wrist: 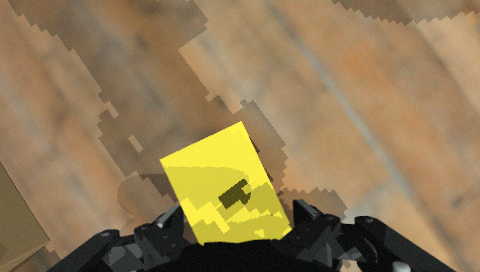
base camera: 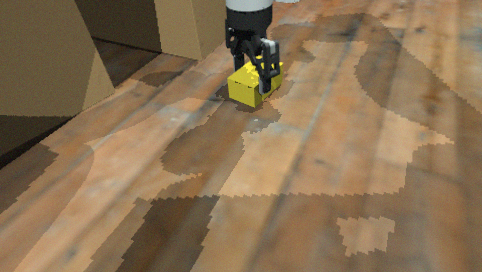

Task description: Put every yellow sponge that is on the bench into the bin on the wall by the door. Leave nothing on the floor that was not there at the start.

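Places are measured from the arm's base along level axes (x ahead, y left, z up), in millimetres.
Where they show: gripper, between the fingertips: (wrist: 238,215) (base camera: 251,81).
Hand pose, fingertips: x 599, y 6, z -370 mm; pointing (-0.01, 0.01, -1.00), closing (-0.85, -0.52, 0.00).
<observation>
Each offset is from my fingertips to the top centre of the thing. "*": to the spot under its first point. Level surfaces: height alone.
A yellow sponge {10 mm ahead, 9 mm right, 18 mm up} (base camera: 242,93) (wrist: 215,150), a rectangular block, lies flat on the wooden floor {27 mm down} (base camera: 320,160) (wrist: 320,115). My gripper (base camera: 252,80) (wrist: 238,215) is open and low over the sponge. Its fingers stand on either side of the block's near part in the wrist view, with a gap at the left finger and a small one at the right. In the base camera view one finger covers part of the sponge's right side. The bench and the bin by the door cannot be made out in these views.
Tan upright panels {* 55 mm back, 342 mm left, 82 mm up} (base camera: 40,65) {* 157 mm ahead, 154 mm left, 52 mm up} (base camera: 180,25) stand to the left in the base camera view, with a dark recess between them. A tan surface (wrist: 17,215) shows at the lower left of the wrist view. Patchy shadows cross the floor.
</observation>
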